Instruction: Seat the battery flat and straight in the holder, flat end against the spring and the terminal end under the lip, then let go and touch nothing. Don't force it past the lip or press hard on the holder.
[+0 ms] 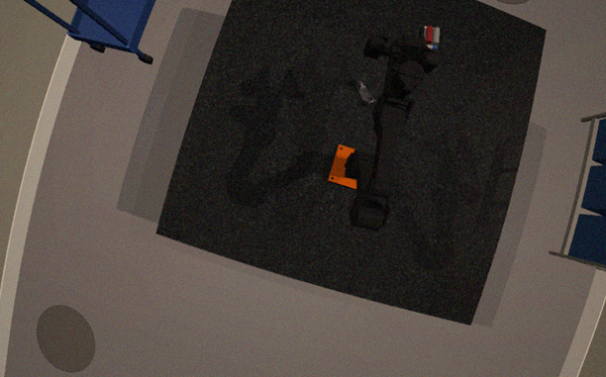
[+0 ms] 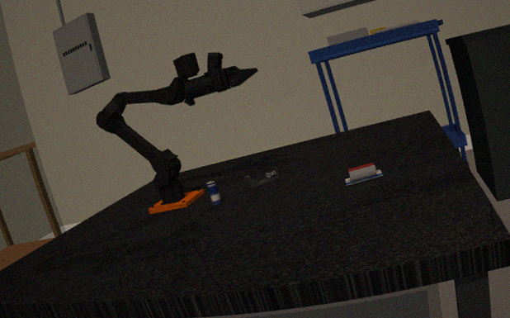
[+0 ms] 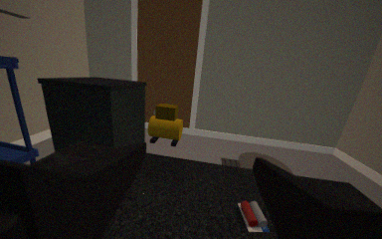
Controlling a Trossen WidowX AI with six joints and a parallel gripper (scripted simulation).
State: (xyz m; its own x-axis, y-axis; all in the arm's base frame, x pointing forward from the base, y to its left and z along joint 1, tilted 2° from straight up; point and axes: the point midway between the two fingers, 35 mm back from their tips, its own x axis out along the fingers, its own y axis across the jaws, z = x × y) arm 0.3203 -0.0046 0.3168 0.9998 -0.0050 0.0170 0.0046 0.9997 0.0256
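Now: the battery 180 mm behind my gripper tip, 110 mm to the right of it and 290 mm below it.
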